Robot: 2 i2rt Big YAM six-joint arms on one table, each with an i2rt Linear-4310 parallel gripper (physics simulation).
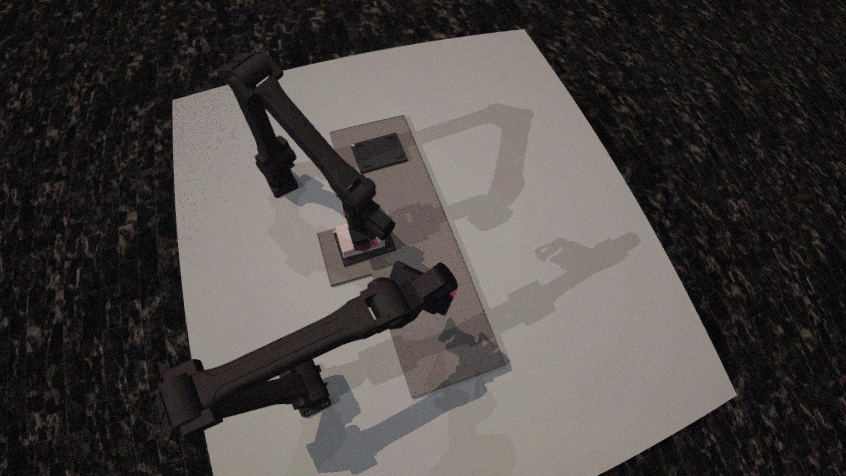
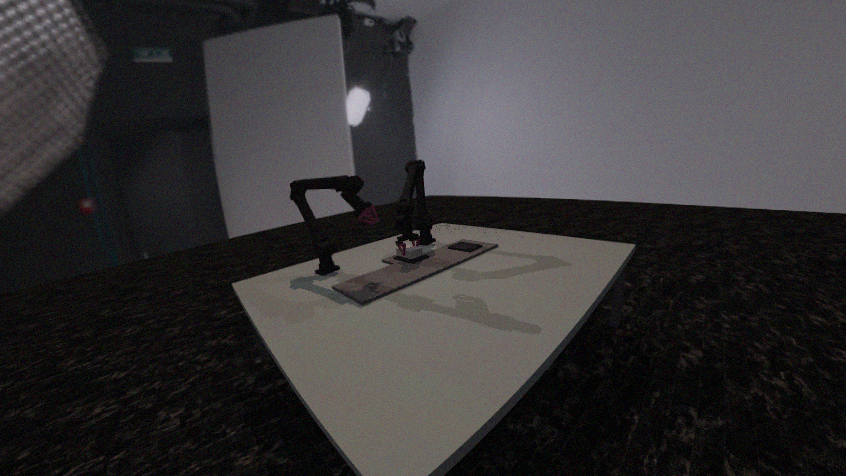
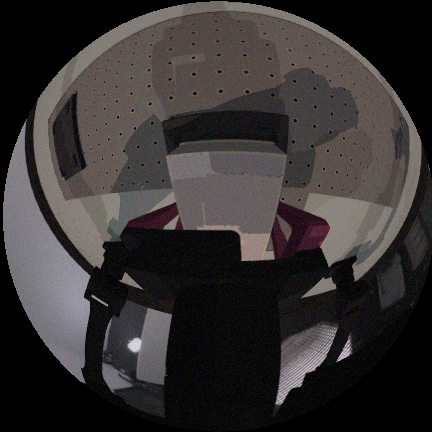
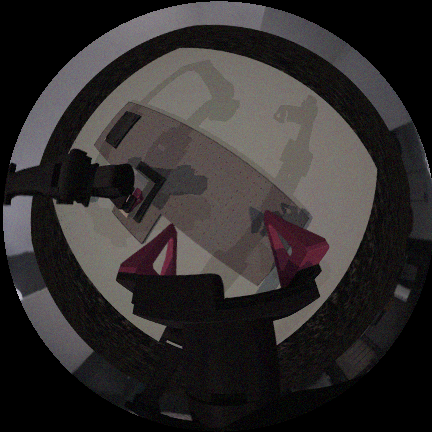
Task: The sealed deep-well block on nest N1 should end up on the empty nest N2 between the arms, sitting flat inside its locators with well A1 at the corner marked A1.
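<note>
The sealed deep-well block (image 1: 344, 238) (image 3: 225, 189) (image 4: 142, 174) is pale with a flat sealed top. It sits at a dark nest frame (image 1: 372, 253) (image 3: 225, 123) on a small grey plate (image 1: 337, 273) between the two arm bases. My left gripper (image 1: 362, 241) (image 2: 408, 241) (image 3: 227, 201) points down and is shut on the block, one maroon finger on each side. I cannot tell whether the block is lifted off the nest. A second dark nest (image 1: 379, 152) (image 2: 465, 246) (image 3: 66, 137) (image 4: 123, 128) lies empty at the far end of the long plate. My right gripper (image 1: 452, 293) (image 2: 367, 215) (image 4: 218, 221) is open, empty and high up.
A long grey perforated plate (image 1: 437, 278) (image 2: 379, 283) (image 3: 221, 60) (image 4: 225, 193) runs across the white table (image 1: 562, 178). Dark speckled floor surrounds the table. A white panel (image 2: 278, 118) stands behind the arms.
</note>
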